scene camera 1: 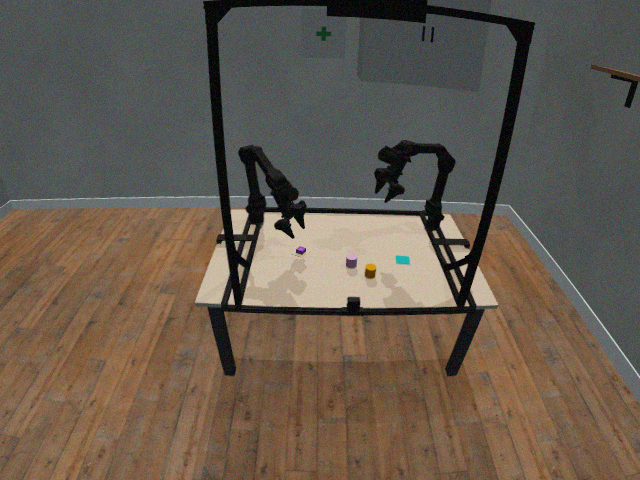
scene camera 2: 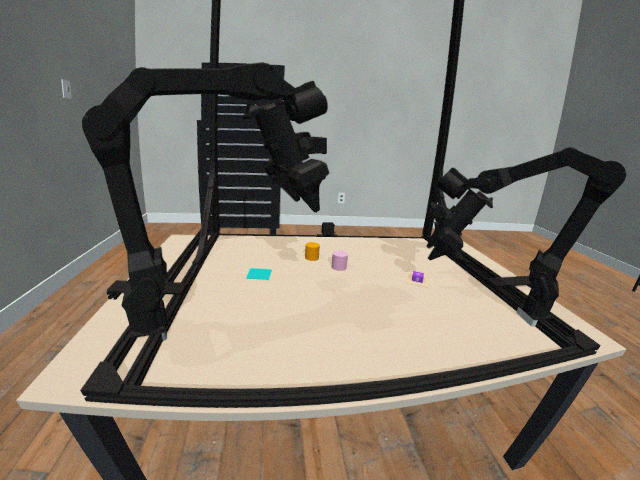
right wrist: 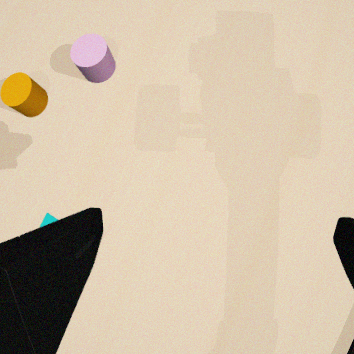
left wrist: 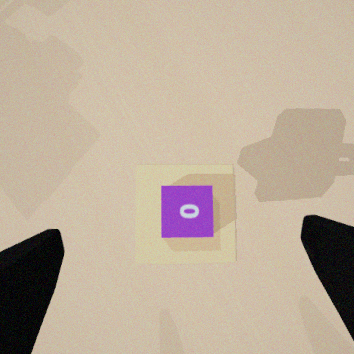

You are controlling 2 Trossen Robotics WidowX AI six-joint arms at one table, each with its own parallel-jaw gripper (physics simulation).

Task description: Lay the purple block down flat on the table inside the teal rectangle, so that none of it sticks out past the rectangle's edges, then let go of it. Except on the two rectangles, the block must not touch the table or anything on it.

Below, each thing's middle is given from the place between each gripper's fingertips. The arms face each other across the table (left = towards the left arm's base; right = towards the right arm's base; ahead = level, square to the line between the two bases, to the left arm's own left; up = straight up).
Scene:
The pink cylinder [right wrist: 89, 52] is 210 mm below my right hand, 190 mm behind it and 120 mm to the left of it. From my right hand the other things lie so: pale rectangle [left wrist: 150, 247] (350 mm to the left, 230 mm below, 100 mm behind); then purple block [left wrist: 186, 210] (350 mm to the left, 220 mm below, 100 mm behind).
I see my left gripper 80 mm above the purple block, 10 mm to the left of it and 10 mm past it. The rest, counted from my left hand: pink cylinder 230 mm to the right, 100 mm behind, 70 mm below; pale rectangle 90 mm below, 10 mm to the right, 10 mm behind.

